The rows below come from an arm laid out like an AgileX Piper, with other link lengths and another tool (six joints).
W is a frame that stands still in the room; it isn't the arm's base.
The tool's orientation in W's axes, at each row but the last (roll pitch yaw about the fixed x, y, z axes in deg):
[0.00 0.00 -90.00]
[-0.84 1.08 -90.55]
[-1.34 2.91 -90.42]
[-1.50 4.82 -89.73]
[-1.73 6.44 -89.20]
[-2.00 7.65 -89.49]
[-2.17 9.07 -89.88]
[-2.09 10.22 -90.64]
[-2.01 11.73 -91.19]
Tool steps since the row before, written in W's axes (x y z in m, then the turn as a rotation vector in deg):
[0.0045 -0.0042 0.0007 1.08 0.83 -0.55]
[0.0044 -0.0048 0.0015 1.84 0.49 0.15]
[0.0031 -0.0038 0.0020 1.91 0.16 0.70]
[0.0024 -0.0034 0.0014 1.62 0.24 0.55]
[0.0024 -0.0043 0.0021 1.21 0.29 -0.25]
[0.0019 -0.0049 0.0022 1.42 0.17 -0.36]
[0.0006 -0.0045 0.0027 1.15 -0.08 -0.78]
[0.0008 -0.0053 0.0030 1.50 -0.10 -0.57]
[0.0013 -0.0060 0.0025 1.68 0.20 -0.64]
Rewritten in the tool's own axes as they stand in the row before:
[0.0042 0.0045 0.0007 -0.83 1.08 -0.55]
[0.0047 0.0044 0.0017 -0.51 1.83 0.17]
[0.0037 0.0031 0.0023 -0.21 1.89 0.73]
[0.0033 0.0023 0.0017 -0.28 1.61 0.57]
[0.0041 0.0023 0.0026 -0.24 1.22 -0.24]
[0.0046 0.0018 0.0029 -0.11 1.43 -0.33]
[0.0040 0.0005 0.0034 0.20 1.18 -0.71]
[0.0047 0.0007 0.0039 0.18 1.52 -0.49]
[0.0053 0.0013 0.0037 -0.10 1.70 -0.62]

